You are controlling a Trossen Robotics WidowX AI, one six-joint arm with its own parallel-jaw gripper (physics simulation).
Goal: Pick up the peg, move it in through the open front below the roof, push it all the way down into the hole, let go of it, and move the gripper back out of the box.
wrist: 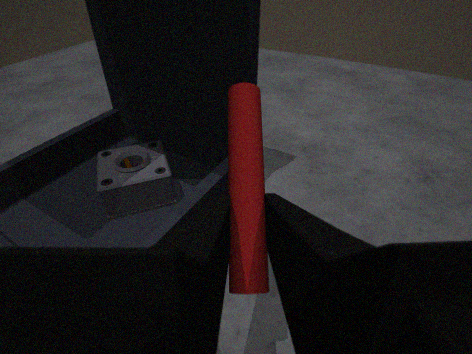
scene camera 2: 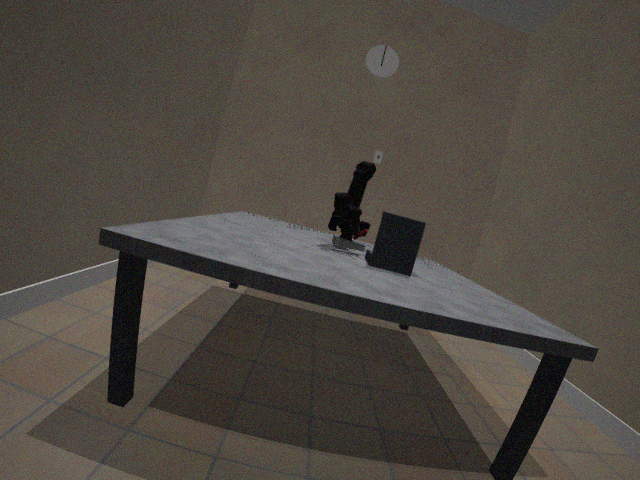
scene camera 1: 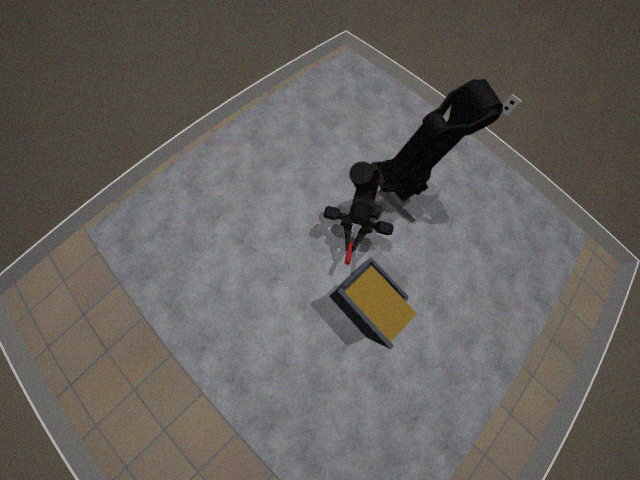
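Where they show: gripper, fingertip midpoint: (wrist: pixel 246 204) (scene camera 2: pixel 359 235) (scene camera 1: pixel 349 251); arm's base at its link origin: (scene camera 2: pixel 345 238) (scene camera 1: pixel 403 190).
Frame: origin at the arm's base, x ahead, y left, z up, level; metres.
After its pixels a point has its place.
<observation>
My gripper (scene camera 1: pixel 351 244) @(z 0.055, x 0.298, y 0.057 m) (wrist: pixel 246 204) @(z 0.055, x 0.298, y 0.057 m) is shut on the red peg (scene camera 1: pixel 347 255) @(z 0.077, x 0.316, y 0.065 m) (scene camera 2: pixel 360 234) @(z 0.062, x 0.310, y 0.061 m) (wrist: pixel 246 150) @(z 0.073, x 0.307, y 0.063 m) and holds it above the table. The peg sticks out past the fingertips, outside the box. The box shows its yellow roof (scene camera 1: pixel 379 303) @(z 0.169, x 0.352, y 0.194 m) in scene camera 1 and a dark wall (scene camera 2: pixel 398 245) @(z 0.065, x 0.399, y 0.203 m) in scene camera 2. In the wrist view, a grey block (wrist: pixel 107 175) @(z 0.005, x 0.310, y 0.184 m) with a round hole (wrist: pixel 132 163) @(z -0.003, x 0.336, y 0.191 m) stands on the box floor, left of and beyond the peg. Something orange shows inside the hole. The roof does not show in the wrist view.
The box's tall dark wall (wrist: pixel 175 65) @(z 0.062, x 0.391, y 0.185 m) rises behind the block, and a low dark wall (wrist: pixel 60 152) @(z -0.005, x 0.312, y 0.262 m) runs along the left. The box stands on the grey table (scene camera 1: pixel 232 248) @(z -0.033, x 0.558, y -0.173 m) (scene camera 2: pixel 248 253) @(z -0.033, x 0.744, y -0.214 m). The arm (scene camera 1: pixel 423 149) @(z 0.274, x 0.092, y 0.000 m) (scene camera 2: pixel 357 188) @(z 0.249, x 0.101, y -0.004 m) reaches in from the far side.
</observation>
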